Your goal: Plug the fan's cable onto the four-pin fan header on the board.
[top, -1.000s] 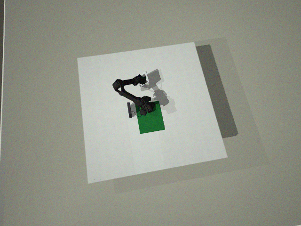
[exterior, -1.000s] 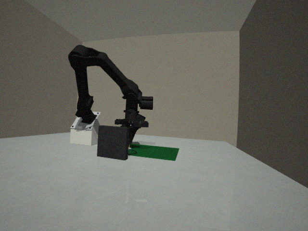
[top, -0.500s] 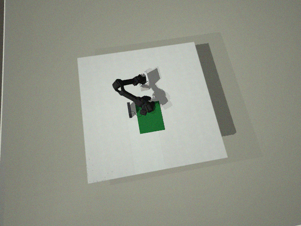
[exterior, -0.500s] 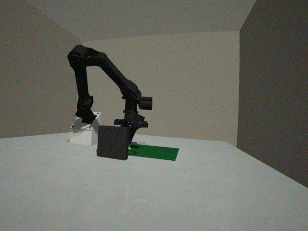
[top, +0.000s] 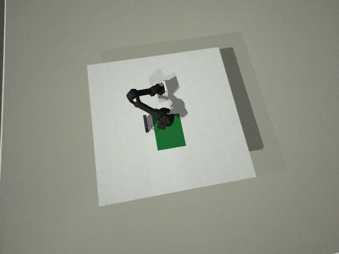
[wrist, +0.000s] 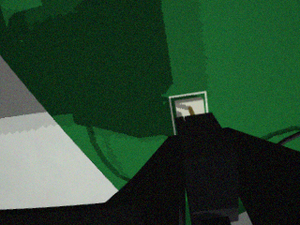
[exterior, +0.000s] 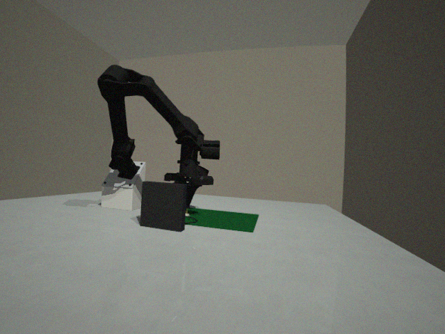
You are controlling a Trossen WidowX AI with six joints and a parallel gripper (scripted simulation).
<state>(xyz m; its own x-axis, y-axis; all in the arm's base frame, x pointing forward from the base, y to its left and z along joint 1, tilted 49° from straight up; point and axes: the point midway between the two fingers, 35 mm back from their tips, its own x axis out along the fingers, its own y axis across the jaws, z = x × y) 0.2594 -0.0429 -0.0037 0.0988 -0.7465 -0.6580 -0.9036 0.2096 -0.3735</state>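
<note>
The green board lies 8 cm ahead of my gripper tip, 3 cm to the left of it and 5 cm below it. Round my gripper tip: dark fan: 15 cm to the right, 2 cm above; then dark plug: 1 cm to the right, 1 cm above.
</note>
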